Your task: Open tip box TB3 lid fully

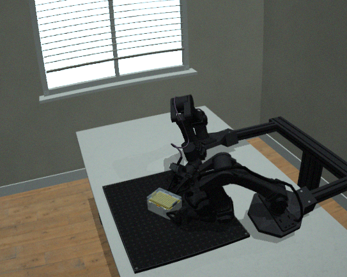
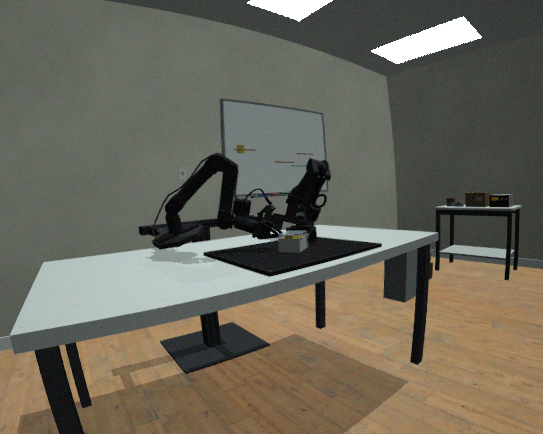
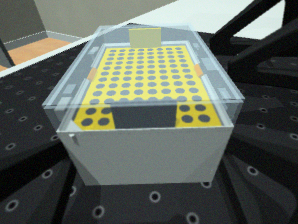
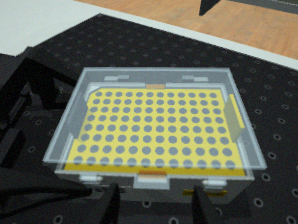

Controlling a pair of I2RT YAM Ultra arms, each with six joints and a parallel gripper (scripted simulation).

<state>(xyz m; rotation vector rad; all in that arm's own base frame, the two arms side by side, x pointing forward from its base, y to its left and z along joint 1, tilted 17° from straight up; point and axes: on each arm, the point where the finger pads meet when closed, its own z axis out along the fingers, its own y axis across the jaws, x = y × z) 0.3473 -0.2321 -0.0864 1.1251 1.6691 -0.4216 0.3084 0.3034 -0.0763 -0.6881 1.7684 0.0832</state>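
Now: right hand 5 cm short of the tip box, 3 cm to the right of it and 2 cm above it.
Now: the tip box 30 mm ahead of my left hand, 50 mm to the right of it and 10 mm above it.
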